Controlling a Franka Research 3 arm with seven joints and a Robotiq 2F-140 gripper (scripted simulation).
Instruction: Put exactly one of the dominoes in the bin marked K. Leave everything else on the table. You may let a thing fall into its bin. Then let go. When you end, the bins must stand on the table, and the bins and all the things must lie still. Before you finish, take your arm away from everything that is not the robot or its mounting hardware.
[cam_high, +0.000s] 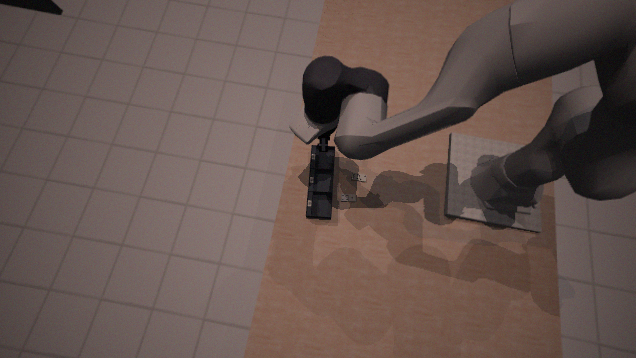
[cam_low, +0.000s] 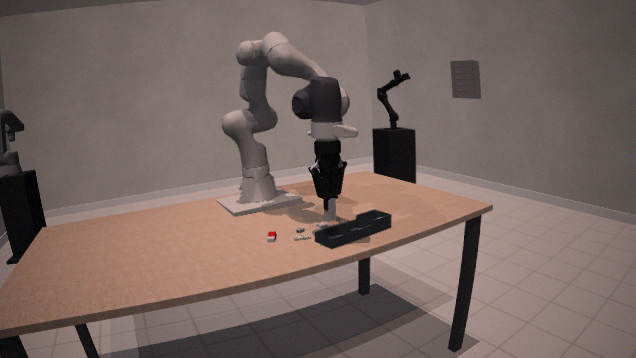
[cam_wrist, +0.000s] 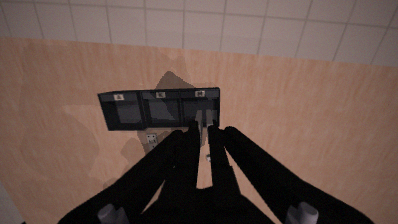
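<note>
Right now my hand is 2 cm past the bin, 9 cm to the right of it and 8 cm above it. From my hand the other things lie so: red-and-white block 11 cm behind, 16 cm to the right, 10 cm below; then white domino 12 cm behind, 12 cm to the left, 10 cm below; then grey piece 13 cm behind, 5 cm to the right, 10 cm below.
</note>
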